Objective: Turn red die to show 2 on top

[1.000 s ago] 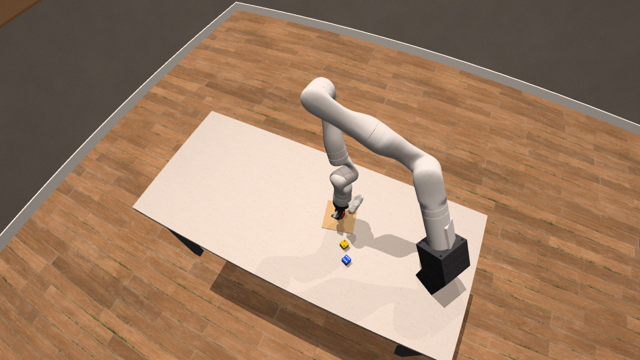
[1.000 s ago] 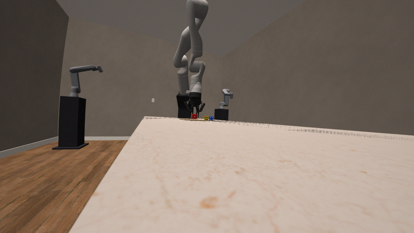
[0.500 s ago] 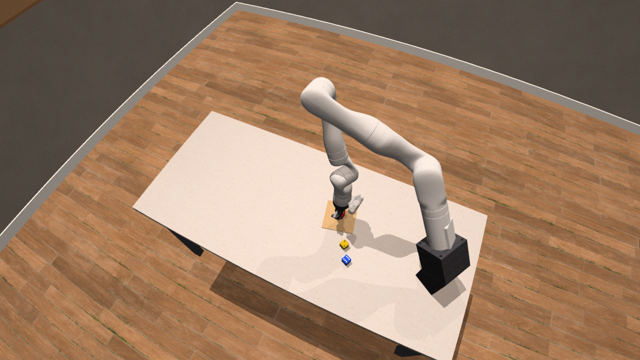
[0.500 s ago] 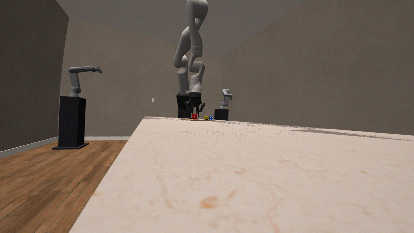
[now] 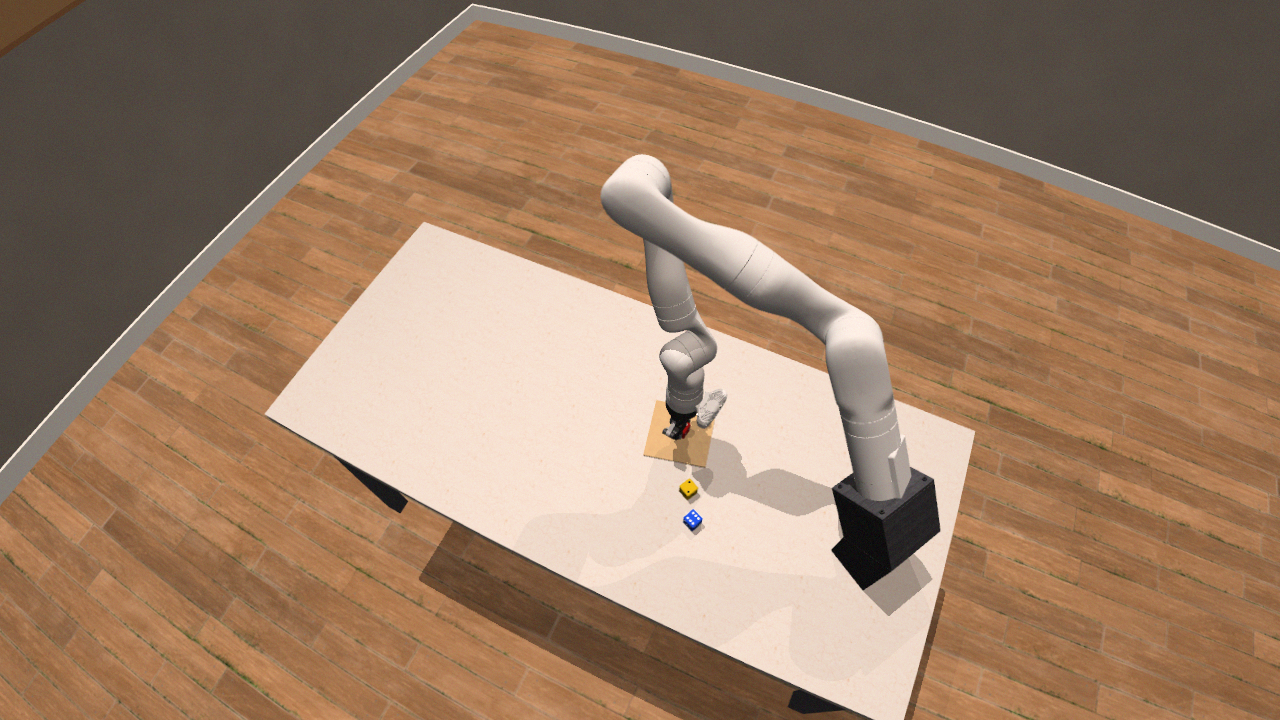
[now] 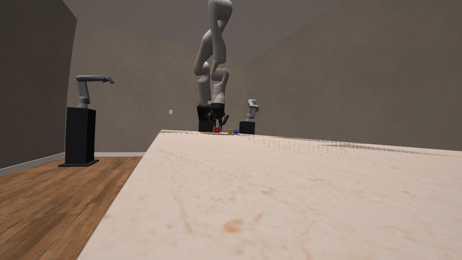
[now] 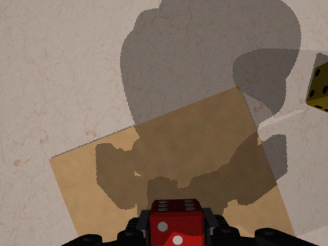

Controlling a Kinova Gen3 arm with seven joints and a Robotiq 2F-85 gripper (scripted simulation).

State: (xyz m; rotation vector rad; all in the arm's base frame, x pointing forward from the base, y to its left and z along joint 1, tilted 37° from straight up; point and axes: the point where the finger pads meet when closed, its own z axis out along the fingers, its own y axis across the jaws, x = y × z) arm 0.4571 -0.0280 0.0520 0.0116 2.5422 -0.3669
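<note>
My hand is 1 cm above the red die. From my hand the other things lie so: blue die: 18 cm to the left, 11 cm behind, 1 cm below; yellow die: 12 cm to the left, 7 cm behind, 1 cm below; tan mat: 3 cm below.
</note>
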